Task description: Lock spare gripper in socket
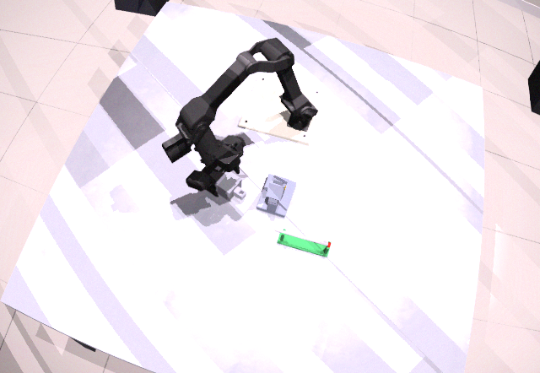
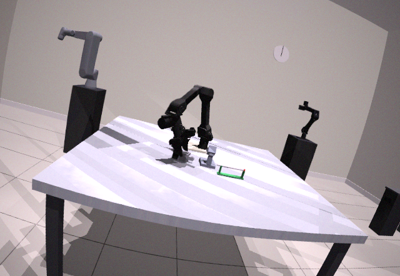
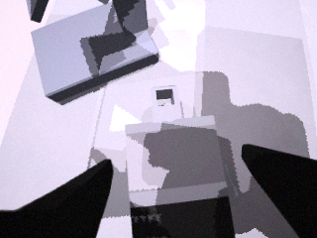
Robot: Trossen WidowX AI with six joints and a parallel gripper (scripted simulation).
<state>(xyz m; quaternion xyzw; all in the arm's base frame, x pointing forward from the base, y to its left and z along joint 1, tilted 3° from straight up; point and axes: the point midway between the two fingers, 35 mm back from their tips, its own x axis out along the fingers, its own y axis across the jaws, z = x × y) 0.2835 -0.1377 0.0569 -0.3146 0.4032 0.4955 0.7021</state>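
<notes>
The spare gripper lies 1 cm below my gripper tip. Round my gripper tip: grey mount 1 cm behind, 13 cm to the left, 2 cm above; then green cradle 9 cm ahead, 24 cm to the left, 1 cm below.
</notes>
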